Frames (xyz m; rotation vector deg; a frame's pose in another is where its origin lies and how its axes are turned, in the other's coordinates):
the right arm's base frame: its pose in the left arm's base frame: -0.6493 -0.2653 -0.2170 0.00 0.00 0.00
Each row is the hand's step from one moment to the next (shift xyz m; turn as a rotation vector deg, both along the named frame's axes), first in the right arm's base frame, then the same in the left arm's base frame.
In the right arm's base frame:
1: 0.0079 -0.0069 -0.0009 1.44 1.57 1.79
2: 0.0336 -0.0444 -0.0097 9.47 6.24 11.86
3: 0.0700 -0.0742 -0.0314 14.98 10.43 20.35
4: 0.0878 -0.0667 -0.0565 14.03 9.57 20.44
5: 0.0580 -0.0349 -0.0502 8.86 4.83 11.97
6: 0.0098 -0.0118 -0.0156 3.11 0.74 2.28
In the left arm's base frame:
1: 0.0079 -0.0069 -0.0009 1.44 1.57 1.79
2: 0.0336 -0.0444 -0.0097 9.47 6.24 11.86
3: 0.0700 -0.0742 -0.0314 14.98 10.43 20.35
4: 0.0878 -0.0667 -0.0565 14.03 9.57 20.44
5: 0.0580 -0.0349 -0.0502 8.86 4.83 11.97
6: 0.0098 -0.0118 -0.0156 3.11 0.74 2.28

